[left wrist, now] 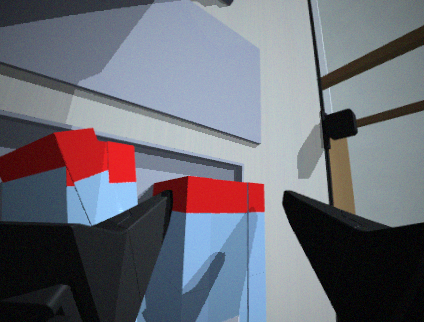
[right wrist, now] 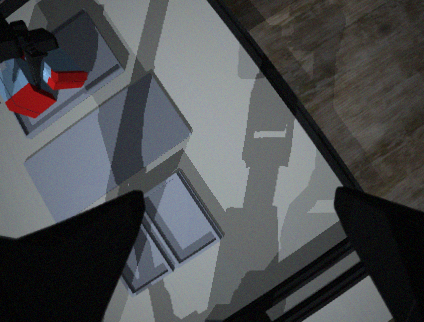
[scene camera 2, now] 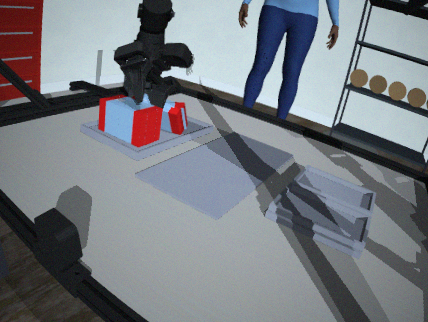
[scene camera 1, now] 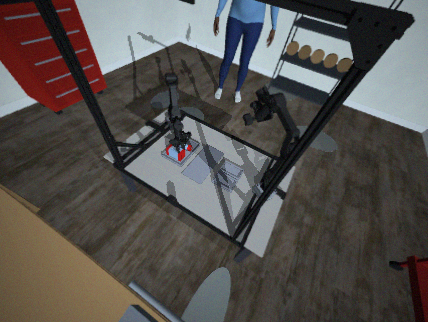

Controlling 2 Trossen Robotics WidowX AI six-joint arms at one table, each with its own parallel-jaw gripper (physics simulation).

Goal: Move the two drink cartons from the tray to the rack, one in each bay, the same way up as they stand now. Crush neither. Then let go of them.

same spot on flat grey mat: (left wrist: 194,68) = (scene camera 1: 198,167)
